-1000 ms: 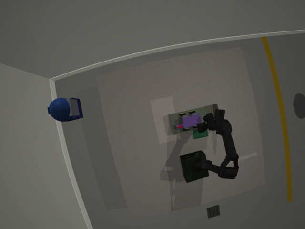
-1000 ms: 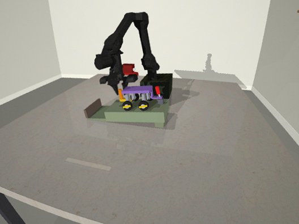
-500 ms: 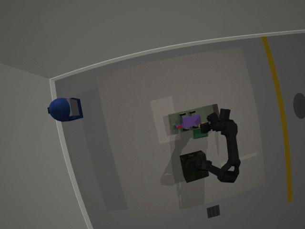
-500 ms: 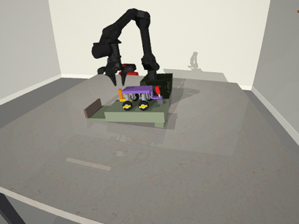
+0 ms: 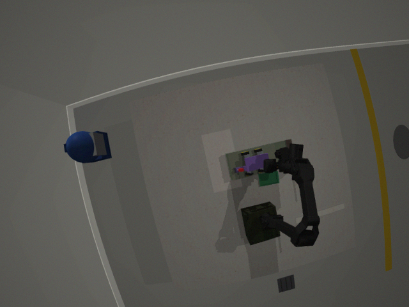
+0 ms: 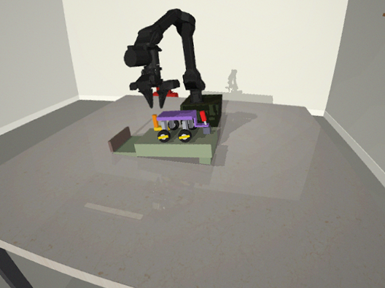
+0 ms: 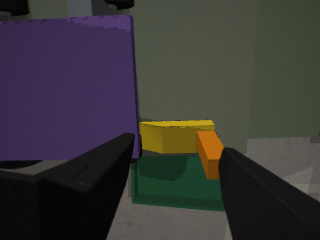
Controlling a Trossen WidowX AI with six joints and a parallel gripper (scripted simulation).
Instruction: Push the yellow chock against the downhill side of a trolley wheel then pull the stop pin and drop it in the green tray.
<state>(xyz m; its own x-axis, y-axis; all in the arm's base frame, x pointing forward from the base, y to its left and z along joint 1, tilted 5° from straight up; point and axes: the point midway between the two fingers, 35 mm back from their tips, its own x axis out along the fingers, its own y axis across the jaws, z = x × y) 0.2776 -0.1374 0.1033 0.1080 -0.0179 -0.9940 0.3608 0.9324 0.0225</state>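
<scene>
The stop pin lies 18 cm to the left of my gripper tip, 4 cm below it and 4 cm ahead of it. Also, from my gripper tip: ramp (12 cm below, 8 cm to the left, 4 cm ahead); trolley (9 cm to the left, 5 cm below, 4 cm ahead); chock (8 cm below, 3 cm behind, 1 cm to the left).
</scene>
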